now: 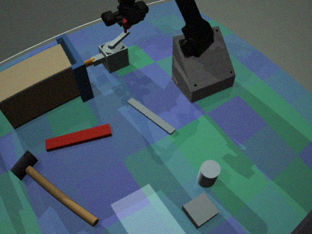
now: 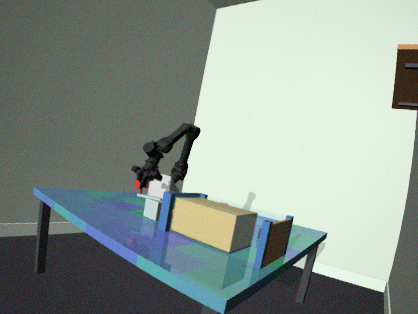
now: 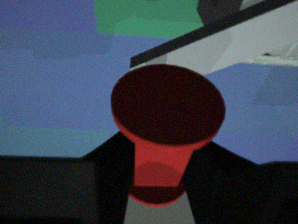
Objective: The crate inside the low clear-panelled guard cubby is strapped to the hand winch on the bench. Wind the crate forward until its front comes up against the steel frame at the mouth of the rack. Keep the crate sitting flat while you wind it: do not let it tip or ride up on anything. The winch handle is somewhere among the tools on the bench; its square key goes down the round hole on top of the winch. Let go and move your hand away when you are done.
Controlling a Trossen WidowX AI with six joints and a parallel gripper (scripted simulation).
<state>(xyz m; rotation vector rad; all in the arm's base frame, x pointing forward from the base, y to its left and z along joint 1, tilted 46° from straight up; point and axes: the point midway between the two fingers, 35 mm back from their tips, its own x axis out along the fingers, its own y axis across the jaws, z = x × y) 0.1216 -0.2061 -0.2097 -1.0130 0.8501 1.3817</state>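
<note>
Now: gripper tip 4 cm to the right of the crank handle, 3 cm short of it and 3 cm above it. The rest, counted from my gripper tip: grey flat bar: 39 cm to the left, 13 cm below, 7 cm ahead; red knob: 2 cm to the left; grey winch: 10 cm below, 7 cm to the left, 6 cm ahead.
</note>
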